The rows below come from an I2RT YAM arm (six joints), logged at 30 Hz.
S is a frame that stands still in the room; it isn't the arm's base.
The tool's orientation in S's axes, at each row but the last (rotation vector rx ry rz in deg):
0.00 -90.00 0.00
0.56 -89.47 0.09
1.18 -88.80 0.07
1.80 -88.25 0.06
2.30 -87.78 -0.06
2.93 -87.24 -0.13
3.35 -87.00 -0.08
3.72 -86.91 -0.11
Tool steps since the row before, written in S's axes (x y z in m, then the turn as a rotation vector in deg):
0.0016 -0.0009 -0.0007 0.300 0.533 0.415
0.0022 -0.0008 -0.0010 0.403 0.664 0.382
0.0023 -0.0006 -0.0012 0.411 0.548 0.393
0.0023 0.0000 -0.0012 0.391 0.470 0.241
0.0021 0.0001 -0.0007 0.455 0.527 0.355
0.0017 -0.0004 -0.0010 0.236 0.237 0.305
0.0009 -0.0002 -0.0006 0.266 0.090 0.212
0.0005 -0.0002 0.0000 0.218 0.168 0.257
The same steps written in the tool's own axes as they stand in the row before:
-0.0007 -0.0009 -0.0016 0.415 0.533 -0.300
-0.0010 -0.0008 -0.0022 0.382 0.663 -0.404
-0.0011 -0.0006 -0.0023 0.395 0.547 -0.410
-0.0011 -0.0001 -0.0023 0.244 0.467 -0.393
-0.0006 0.0000 -0.0021 0.359 0.525 -0.454
-0.0009 -0.0005 -0.0017 0.308 0.240 -0.229
-0.0005 -0.0003 -0.0009 0.222 0.089 -0.258
0.0000 -0.0002 -0.0005 0.261 0.170 -0.211

